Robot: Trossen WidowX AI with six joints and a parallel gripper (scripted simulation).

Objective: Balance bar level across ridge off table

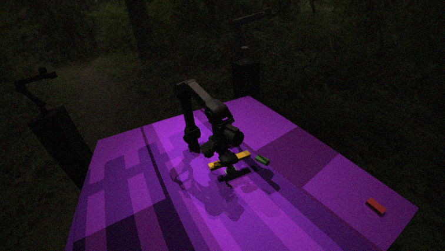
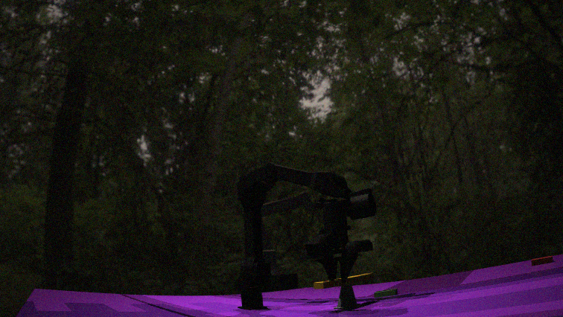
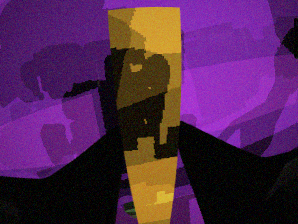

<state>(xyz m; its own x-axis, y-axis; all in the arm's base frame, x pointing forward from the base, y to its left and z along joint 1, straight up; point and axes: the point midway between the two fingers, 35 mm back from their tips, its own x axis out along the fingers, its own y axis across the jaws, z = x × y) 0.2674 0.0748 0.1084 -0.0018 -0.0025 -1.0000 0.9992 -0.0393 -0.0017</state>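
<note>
Now: gripper tip 30 mm to the right of the yellow bar. Round my gripper tip: red block: 470 mm ahead, 430 mm to the left, 70 mm below; then green block: 20 mm ahead, 200 mm to the left, 70 mm below.
</note>
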